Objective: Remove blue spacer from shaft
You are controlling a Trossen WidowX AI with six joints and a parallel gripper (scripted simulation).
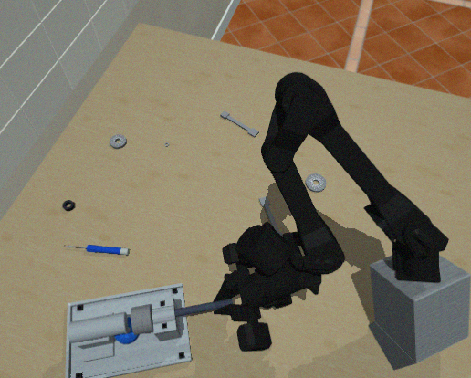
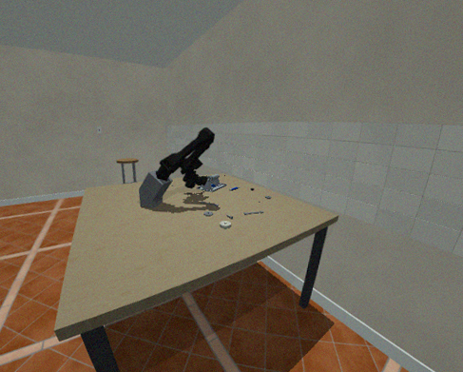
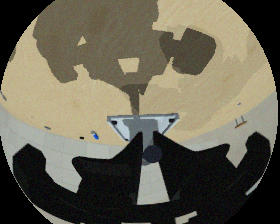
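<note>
The dark shaft lies 70 mm ahead of my hand and 30 mm to the left of it. Round my hand: grey spacer (140 mm ahead, 60 mm to the left); then blue spacer (180 mm ahead, 70 mm to the left, 70 mm below).
</note>
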